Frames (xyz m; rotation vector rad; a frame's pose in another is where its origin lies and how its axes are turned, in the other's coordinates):
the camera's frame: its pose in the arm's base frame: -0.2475 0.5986 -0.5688 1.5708 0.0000 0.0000
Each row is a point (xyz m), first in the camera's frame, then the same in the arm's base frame.
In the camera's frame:
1: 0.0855 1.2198 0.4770
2: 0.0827 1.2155 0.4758
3: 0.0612 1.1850 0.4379
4: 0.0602 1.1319 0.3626
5: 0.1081 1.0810 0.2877
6: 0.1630 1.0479 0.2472
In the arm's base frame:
1: -0.1620 0.1216 0.6510
2: -0.1648 0.1228 0.6467
3: -0.1863 0.1607 0.6162
4: -0.1873 0.2360 0.5631
5: -0.1394 0.3109 0.5122
6: -0.0845 0.3514 0.4791

